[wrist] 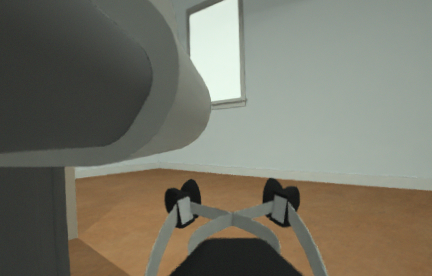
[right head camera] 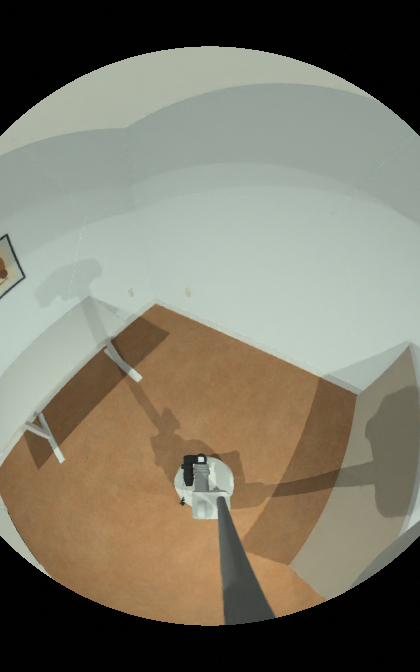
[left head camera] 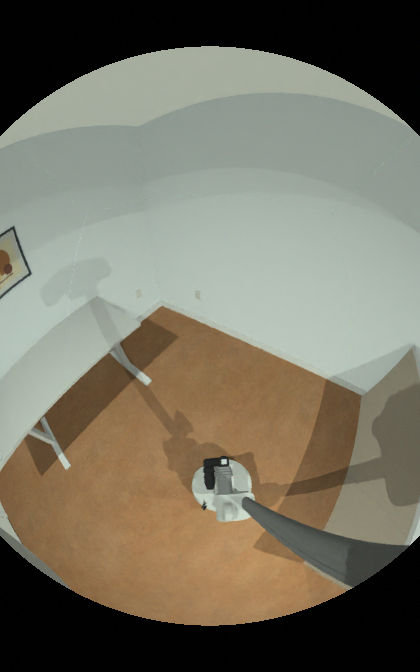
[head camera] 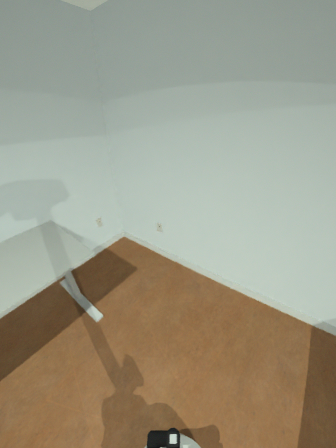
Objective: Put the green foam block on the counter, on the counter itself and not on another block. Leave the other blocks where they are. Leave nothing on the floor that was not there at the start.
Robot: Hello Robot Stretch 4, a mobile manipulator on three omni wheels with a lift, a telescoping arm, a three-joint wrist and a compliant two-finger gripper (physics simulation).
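Frame: origin at the robot's base, x ahead, y left, z up, level; millimetres.
Seen in the pictures: gripper, fingertip midpoint: (wrist: 231, 194).
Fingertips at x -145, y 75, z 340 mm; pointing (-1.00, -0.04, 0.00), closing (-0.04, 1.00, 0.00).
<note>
A point is followed by its place in that frame.
The green foam block does not show in these views. The counter (left head camera: 385, 395) (right head camera: 377, 390) is at the right of the left and right head camera views. Part of its beige side shows, crossed by the robot's shadow; I cannot make out its top or any blocks on it. My gripper (wrist: 231, 194) {z 341, x -145, y 75 mm} is open in the wrist view, with its two dark fingertips well apart and no object between them. It is in the air, with brown floor and a wall beyond it, and away from the counter.
A long white table (head camera: 30, 260) {z 692, x 937, y 999 mm} (left head camera: 50, 360) (right head camera: 45, 360) stands along the left wall on pale legs that reach the floor. A wall corner is ahead. A framed picture (left head camera: 10, 260) hangs above the table. The wrist view shows a window (wrist: 215, 60) {z 1305, x -2956, y -173 mm} in the wall.
</note>
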